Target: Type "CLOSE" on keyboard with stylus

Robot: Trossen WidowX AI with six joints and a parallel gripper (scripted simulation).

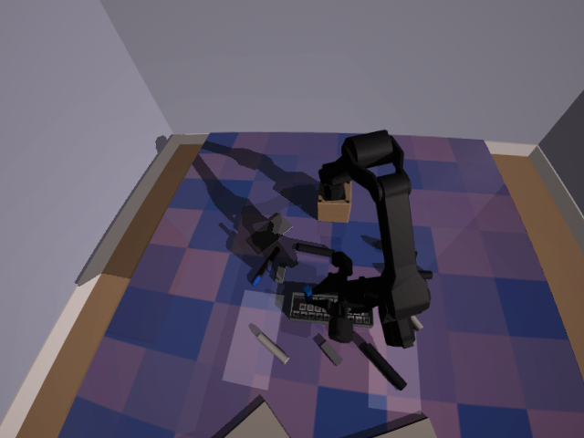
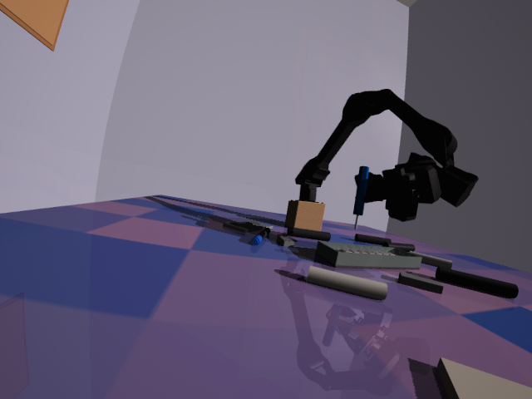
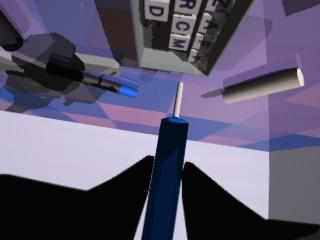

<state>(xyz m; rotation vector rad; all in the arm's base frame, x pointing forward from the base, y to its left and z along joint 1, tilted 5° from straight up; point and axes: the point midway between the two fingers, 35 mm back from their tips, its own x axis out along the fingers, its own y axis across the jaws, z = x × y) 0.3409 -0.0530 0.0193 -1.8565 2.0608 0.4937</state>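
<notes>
Now: the small grey block 11 cm below my gripper tip, 11 cm ahead of it and 5 cm to the left of it. Round my gripper tip: grey slab (25 cm behind, 13 cm to the right, 12 cm below); blue-tipped pen (15 cm to the right, 11 cm below, 11 cm behind); blue stylus (1 cm below).
</notes>
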